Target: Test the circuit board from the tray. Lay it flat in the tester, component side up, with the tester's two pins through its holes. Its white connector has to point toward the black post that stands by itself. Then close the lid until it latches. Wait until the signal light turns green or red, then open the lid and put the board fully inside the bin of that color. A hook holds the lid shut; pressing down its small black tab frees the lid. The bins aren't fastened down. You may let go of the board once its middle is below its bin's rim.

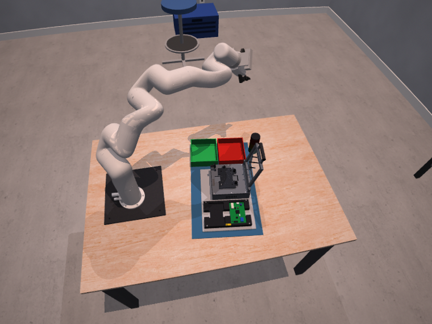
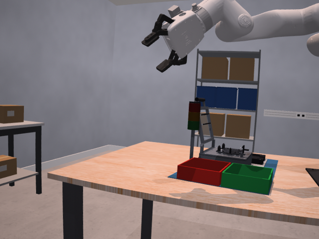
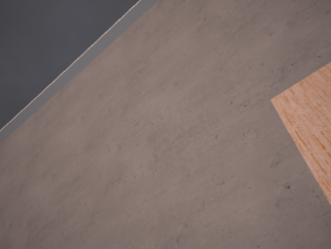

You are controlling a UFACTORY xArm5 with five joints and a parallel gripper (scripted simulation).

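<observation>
My hand is 140 mm past the green circuit board, 610 mm to the left of it and 350 mm above it. Also, from my hand: red bin (110 mm behind, 240 mm to the right, 360 mm below); lid (40 mm behind, 450 mm to the right, 190 mm below); green bin (260 mm behind, 230 mm to the right, 360 mm below).
</observation>
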